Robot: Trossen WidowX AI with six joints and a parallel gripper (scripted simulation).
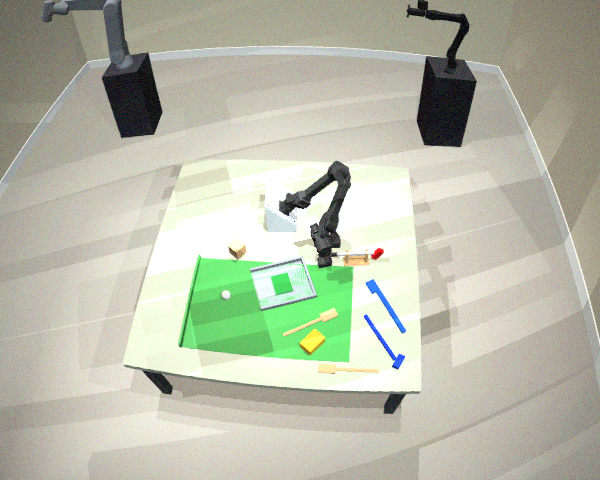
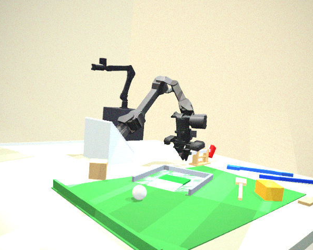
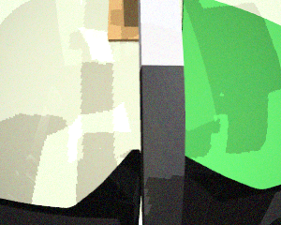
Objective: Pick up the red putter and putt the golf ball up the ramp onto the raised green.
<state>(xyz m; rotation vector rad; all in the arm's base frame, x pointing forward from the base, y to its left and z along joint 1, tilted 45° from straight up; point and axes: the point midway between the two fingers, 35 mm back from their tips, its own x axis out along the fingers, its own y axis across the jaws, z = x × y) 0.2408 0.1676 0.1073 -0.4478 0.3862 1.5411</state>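
The red putter lies 10 mm behind my gripper tip, 110 mm to the left of it and 30 mm above it. Also, from my gripper tip: yellow block: 420 mm ahead, 80 mm to the right, 10 mm below; small wooden stand: 130 mm to the left; green mat: 240 mm ahead, 270 mm to the right, 30 mm below.
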